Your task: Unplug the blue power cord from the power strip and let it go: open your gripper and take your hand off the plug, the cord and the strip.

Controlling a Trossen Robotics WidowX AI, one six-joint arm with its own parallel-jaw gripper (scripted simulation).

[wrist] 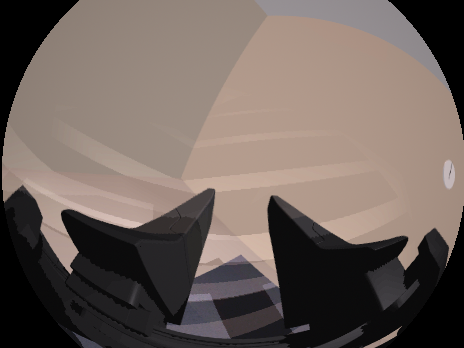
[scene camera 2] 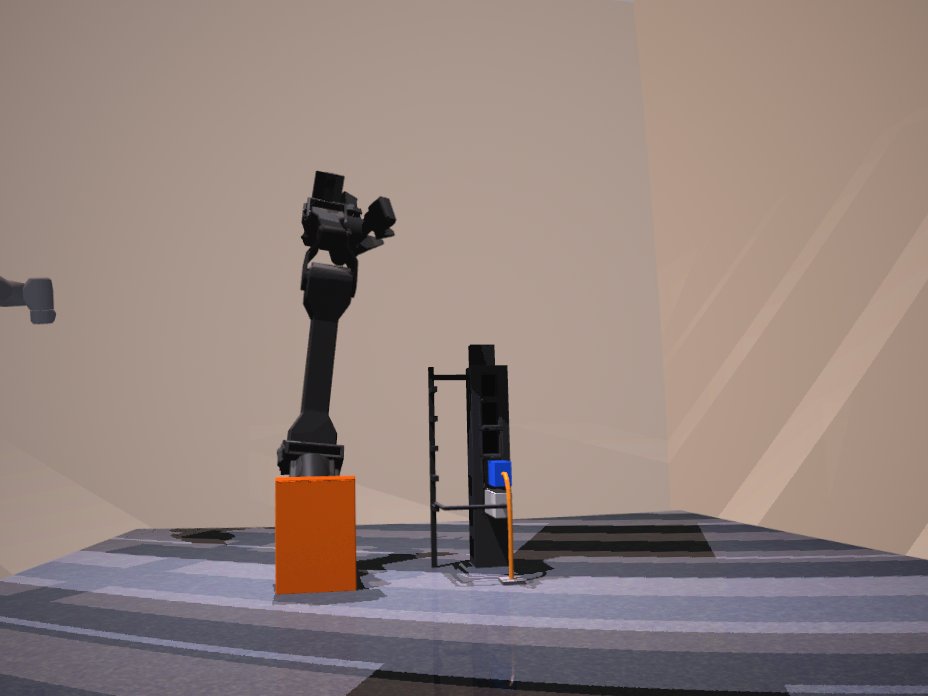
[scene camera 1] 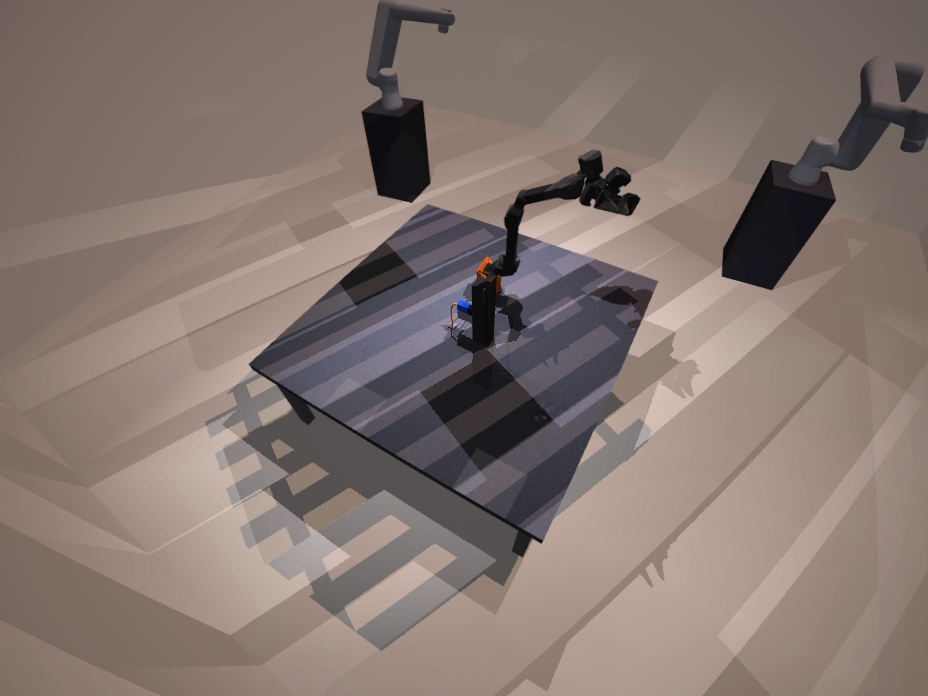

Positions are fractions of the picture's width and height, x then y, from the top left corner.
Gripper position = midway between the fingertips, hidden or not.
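Observation:
Gripper (scene camera 1: 0.67,0.31) (wrist: 0.52,0.57), visible.

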